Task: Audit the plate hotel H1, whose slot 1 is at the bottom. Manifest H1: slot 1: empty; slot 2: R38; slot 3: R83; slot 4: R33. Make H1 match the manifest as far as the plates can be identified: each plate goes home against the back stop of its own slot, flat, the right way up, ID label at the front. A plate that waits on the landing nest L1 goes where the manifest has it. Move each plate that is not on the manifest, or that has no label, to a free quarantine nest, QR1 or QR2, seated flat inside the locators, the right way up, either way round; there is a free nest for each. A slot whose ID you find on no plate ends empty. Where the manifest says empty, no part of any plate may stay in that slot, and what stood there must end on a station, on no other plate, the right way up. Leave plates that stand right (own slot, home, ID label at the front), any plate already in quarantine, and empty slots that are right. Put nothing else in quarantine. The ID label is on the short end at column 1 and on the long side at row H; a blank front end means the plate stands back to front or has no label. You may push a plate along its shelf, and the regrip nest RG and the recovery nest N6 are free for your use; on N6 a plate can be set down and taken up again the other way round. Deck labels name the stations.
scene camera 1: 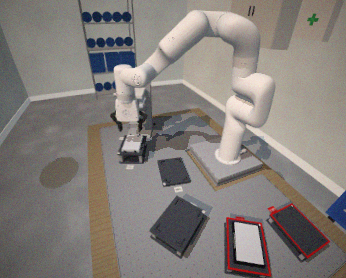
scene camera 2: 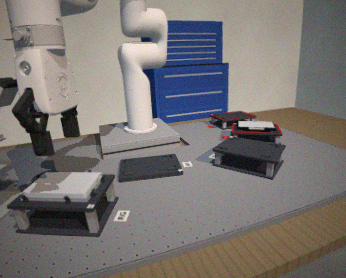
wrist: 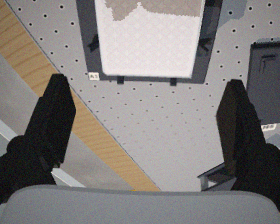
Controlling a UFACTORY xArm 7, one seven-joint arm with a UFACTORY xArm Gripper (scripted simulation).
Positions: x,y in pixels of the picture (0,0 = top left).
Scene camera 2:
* my gripper: 60,145
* raised regrip nest RG: 102,188
